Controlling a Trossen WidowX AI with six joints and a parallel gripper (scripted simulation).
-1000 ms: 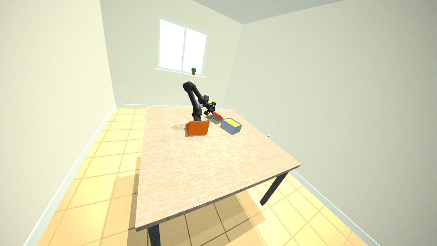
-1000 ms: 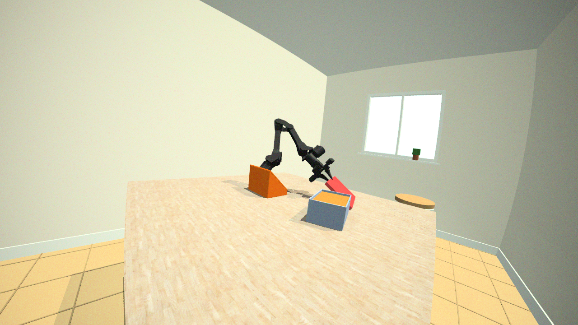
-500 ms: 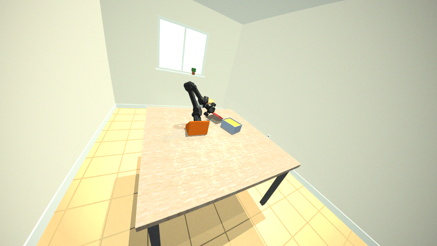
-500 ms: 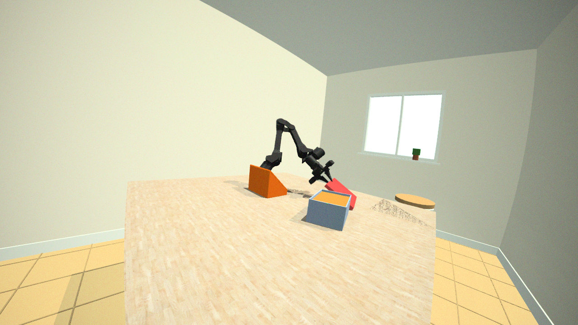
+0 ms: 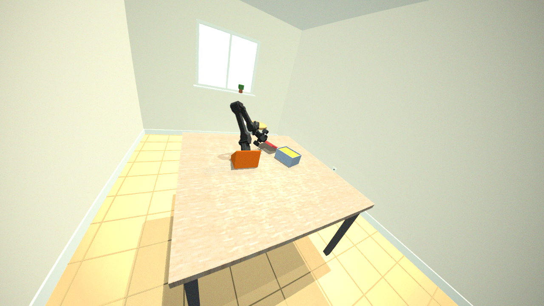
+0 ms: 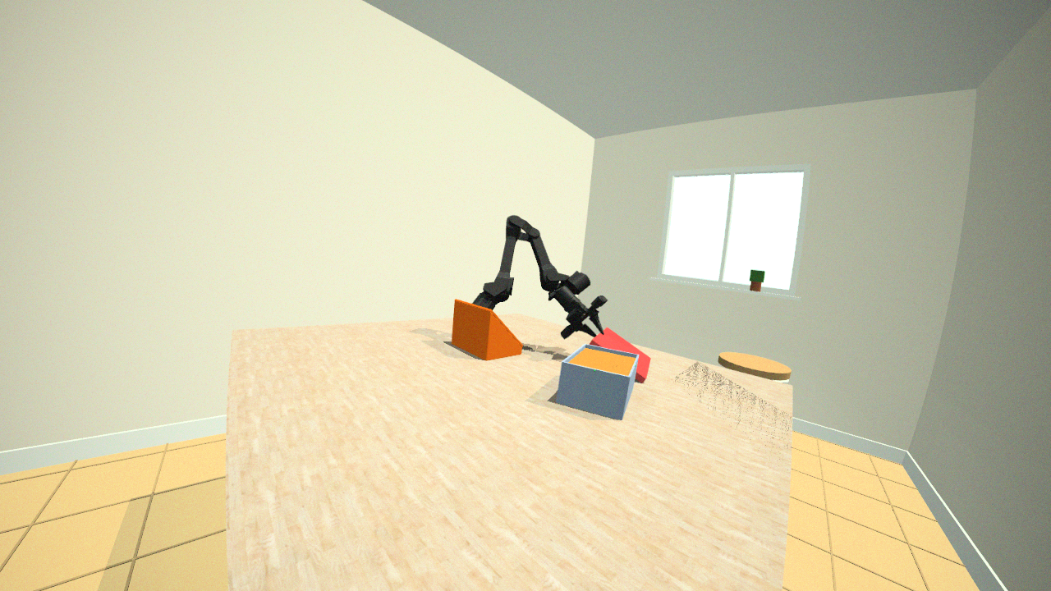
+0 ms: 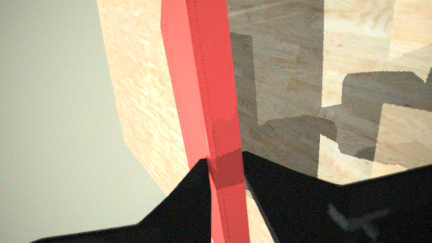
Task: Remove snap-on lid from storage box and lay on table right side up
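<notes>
The red lid is 70 mm ahead of my gripper tip, 20 mm to the left of it and 30 mm below it. The rest, counted from my gripper tip: blue storage box 130 mm ahead, 250 mm to the right, 40 mm below.
</notes>
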